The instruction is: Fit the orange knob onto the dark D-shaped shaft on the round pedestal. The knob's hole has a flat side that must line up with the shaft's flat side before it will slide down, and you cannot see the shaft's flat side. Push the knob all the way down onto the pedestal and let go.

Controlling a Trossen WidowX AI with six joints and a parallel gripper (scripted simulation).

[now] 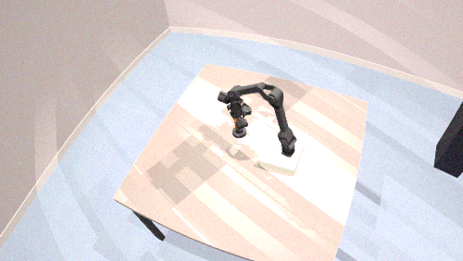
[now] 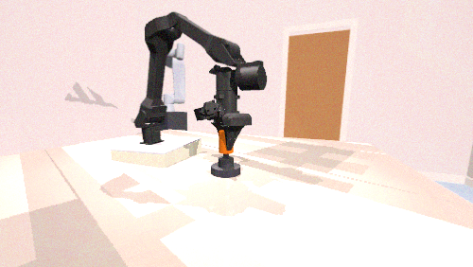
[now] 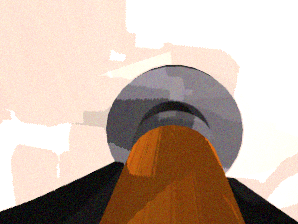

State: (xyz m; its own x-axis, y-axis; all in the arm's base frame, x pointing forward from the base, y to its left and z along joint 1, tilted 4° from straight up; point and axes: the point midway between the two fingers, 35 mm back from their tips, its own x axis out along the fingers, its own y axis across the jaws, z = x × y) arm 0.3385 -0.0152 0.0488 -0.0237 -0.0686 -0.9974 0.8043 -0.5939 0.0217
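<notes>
Right now my gripper tip is 2 cm below the orange knob. From my gripper tip the other things lie so: pedestal: 4 cm below.
</notes>
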